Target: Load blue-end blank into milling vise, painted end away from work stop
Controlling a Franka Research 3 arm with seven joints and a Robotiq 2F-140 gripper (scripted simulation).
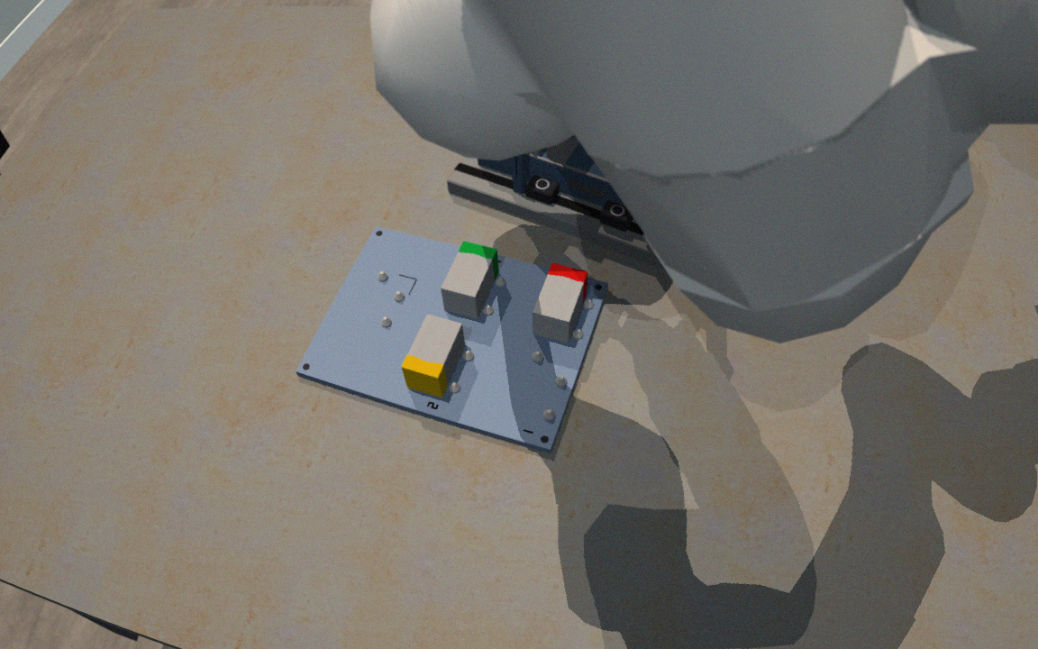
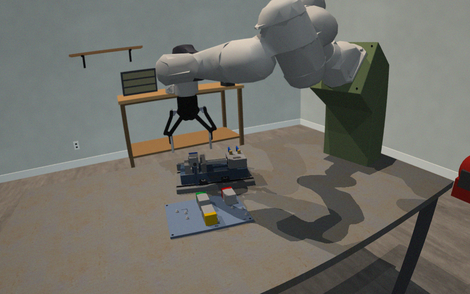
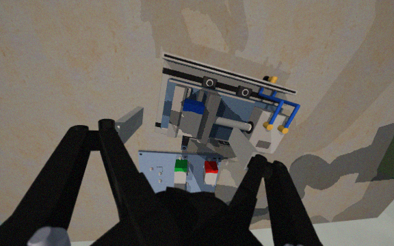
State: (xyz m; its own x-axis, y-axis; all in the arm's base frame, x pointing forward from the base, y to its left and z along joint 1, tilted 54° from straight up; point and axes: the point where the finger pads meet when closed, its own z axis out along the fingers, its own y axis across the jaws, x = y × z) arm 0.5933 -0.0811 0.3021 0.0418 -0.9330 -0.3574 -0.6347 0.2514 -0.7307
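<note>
Now: hand 50 mm above the blue-ended blank. From my hand the other things lie so: fixed jaw 20 mm ahead, 70 mm below; grey rod 90 mm behind, 70 mm below; work stop 10 mm behind, 50 mm to the left, 60 mm below.
</note>
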